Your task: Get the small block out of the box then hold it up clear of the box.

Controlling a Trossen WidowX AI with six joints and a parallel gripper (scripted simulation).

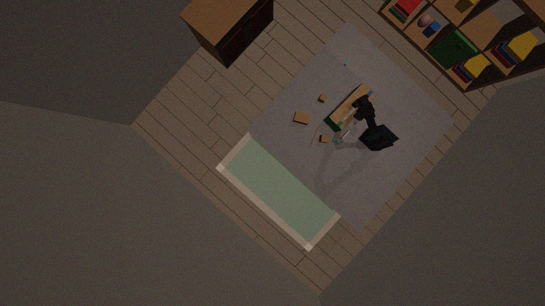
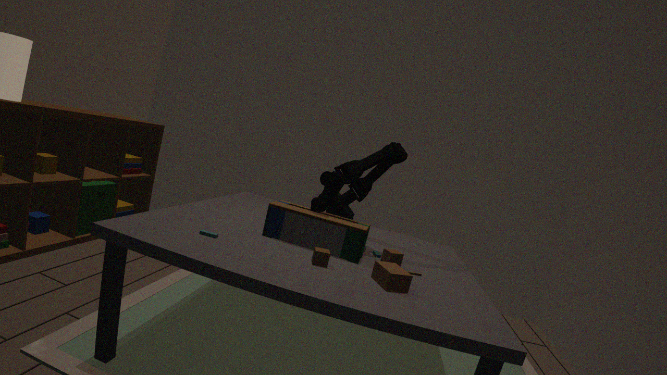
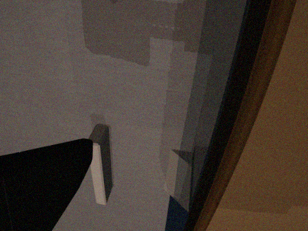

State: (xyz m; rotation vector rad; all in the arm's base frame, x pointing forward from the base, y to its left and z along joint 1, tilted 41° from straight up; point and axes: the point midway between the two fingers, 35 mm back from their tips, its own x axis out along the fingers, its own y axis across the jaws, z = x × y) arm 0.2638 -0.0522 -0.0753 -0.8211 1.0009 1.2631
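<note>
The blue block lies 5 cm ahead of my gripper tip and 3 cm to the right of it. From my gripper tip the other things lie so: box: 4 cm ahead, 4 cm to the left, 2 cm below.
</note>
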